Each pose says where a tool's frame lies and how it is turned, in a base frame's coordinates. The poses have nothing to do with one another.
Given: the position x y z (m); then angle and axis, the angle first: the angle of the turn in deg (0 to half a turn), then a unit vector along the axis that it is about.
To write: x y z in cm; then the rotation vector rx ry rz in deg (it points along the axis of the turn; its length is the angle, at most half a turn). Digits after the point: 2 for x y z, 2 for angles.
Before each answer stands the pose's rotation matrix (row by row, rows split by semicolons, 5 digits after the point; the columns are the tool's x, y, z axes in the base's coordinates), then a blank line. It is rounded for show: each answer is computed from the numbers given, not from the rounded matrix.
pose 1, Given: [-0.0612, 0.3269, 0.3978, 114.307, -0.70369, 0.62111, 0.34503]
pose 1, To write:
0.28738 -0.93142 0.22332; -0.30253 0.13295 0.94382; -0.90878 -0.33880 -0.24358

[-6.12, 32.69, 39.78, -80.44, 71.00, 39.44]
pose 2, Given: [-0.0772, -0.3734, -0.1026, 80.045, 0.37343, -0.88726, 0.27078]
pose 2, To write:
0.28822 -0.54075 -0.79026; -0.00735 0.82401 -0.56653; 0.95754 0.16909 0.23352

[-7.72, -37.34, -10.26, 29.89, -71.02, 21.67]
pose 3, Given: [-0.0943, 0.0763, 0.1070, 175.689, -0.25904, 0.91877, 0.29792]
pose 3, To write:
-0.86316 -0.49772 -0.08506; -0.45293 0.68872 0.56614; -0.22319 0.52720 -0.81991

[-9.43, 7.63, 10.70, -45.51, 161.42, 52.34]
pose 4, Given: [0.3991, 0.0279, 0.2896, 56.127, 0.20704, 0.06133, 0.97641]
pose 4, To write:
0.57633 -0.80507 0.14040; 0.81631 0.55902 -0.14539; 0.03856 0.19841 0.97936

[39.91, 2.79, 28.96, 11.62, 3.44, 54.80]
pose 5, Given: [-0.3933, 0.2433, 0.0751, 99.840, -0.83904, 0.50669, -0.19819]
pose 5, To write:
0.65340 -0.30251 0.69394; -0.69306 0.12971 0.70911; -0.30453 -0.94428 -0.12491

[-39.33, 24.33, 7.51, -83.77, 50.59, -19.79]
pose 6, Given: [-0.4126, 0.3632, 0.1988, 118.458, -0.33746, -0.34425, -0.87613]
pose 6, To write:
-0.30837 0.94180 0.13389; -0.59874 -0.30153 0.74202; 0.73920 0.14865 0.65687

[-41.26, 36.32, 19.88, -39.98, -40.78, -103.79]
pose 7, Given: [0.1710, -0.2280, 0.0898, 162.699, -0.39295, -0.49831, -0.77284]
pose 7, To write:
-0.65292 0.61260 0.44544; 0.15293 -0.46937 0.86966; 0.74183 0.63594 0.21278

[17.10, -22.80, 8.98, -63.93, -81.07, -125.74]
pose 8, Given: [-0.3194, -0.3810, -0.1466, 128.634, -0.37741, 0.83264, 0.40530]
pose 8, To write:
-0.39297 -0.82705 0.40195; -0.19385 0.50180 0.84298; -0.89889 0.25335 -0.35751

[-31.94, -38.10, -14.66, -48.55, 107.11, 52.14]
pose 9, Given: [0.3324, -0.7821, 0.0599, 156.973, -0.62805, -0.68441, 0.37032]
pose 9, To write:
-0.16286 0.68058 -0.71434; 0.97029 -0.02081 -0.24104; -0.17891 -0.73238 -0.65697

[33.24, -78.21, 5.99, -98.59, -107.43, 58.13]
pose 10, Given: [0.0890, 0.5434, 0.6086, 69.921, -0.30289, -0.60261, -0.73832]
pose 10, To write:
0.40356 0.81331 -0.41913; -0.57358 0.58178 0.57665; 0.71284 0.00769 0.70129

[8.90, 54.34, 60.86, -21.18, -42.14, -51.62]
